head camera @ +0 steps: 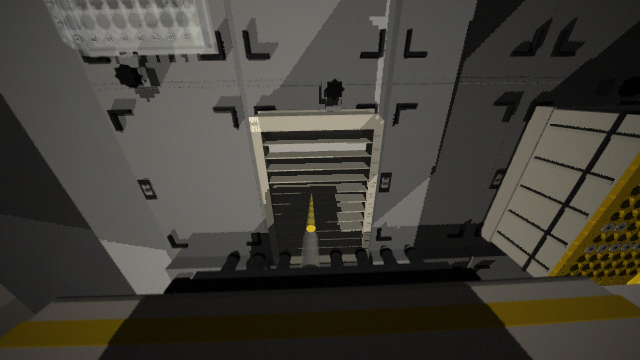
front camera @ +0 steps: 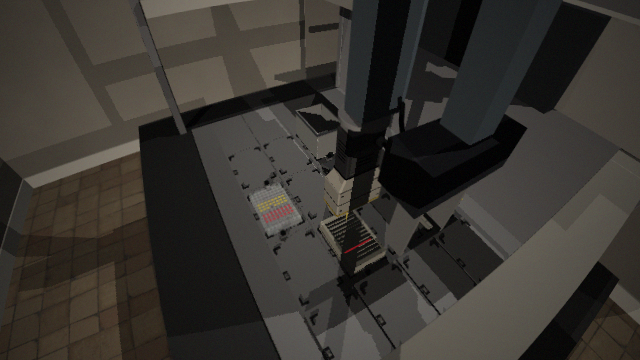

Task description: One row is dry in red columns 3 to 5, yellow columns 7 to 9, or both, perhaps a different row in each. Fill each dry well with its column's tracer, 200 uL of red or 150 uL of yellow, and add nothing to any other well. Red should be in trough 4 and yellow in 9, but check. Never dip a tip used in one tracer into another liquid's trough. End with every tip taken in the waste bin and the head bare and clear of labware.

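Note:
The pipetting head (front camera: 357, 165) is over the trough rack (front camera: 327, 239) (head camera: 315, 122). Its fourth channel from the left in the head view carries one translucent tip (head camera: 310, 247) with yellow in its lower part; its end is at the rack, depth unclear. A red trough (front camera: 358, 246) shows in the front view; a pale trough (head camera: 317, 147) shows in the head view, where no red or yellow trough can be made out. The well plate (front camera: 275, 207) (head camera: 135, 25) has yellow and red wells; single wells are too small to judge. The parked plate gripper (front camera: 421, 240) is open and empty, paddles apart.
The waste bin (front camera: 307, 132) stands behind the head. The tip rack (head camera: 565, 170), with a yellow top, is at the right in the head view and hidden in the front view. Clamp knobs (head camera: 334, 90) (head camera: 128, 76) and black corner brackets sit around the labware.

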